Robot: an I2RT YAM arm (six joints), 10 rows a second.
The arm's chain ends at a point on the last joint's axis. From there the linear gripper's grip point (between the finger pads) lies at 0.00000 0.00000 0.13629 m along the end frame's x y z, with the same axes.
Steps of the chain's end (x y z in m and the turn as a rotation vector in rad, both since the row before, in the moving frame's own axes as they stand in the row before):
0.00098 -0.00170 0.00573 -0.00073 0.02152 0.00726
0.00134 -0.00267 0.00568 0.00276 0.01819 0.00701
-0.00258 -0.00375 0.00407 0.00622 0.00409 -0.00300
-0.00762 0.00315 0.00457 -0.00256 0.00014 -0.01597
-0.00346 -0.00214 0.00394 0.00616 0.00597 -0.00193
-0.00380 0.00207 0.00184 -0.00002 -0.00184 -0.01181
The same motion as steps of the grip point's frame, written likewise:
0.00391 -0.00159 0.00570 -0.00073 0.02152 0.00726
0.00382 -0.00304 0.00566 0.00276 0.01819 0.00701
-0.00202 -0.00460 0.00407 0.00622 0.00409 -0.00300
-0.00760 0.00350 0.00457 -0.00256 0.00014 -0.01597
-0.00265 -0.00298 0.00393 0.00616 0.00597 -0.00193
-0.00405 0.00207 0.00184 -0.00002 -0.00184 -0.01181

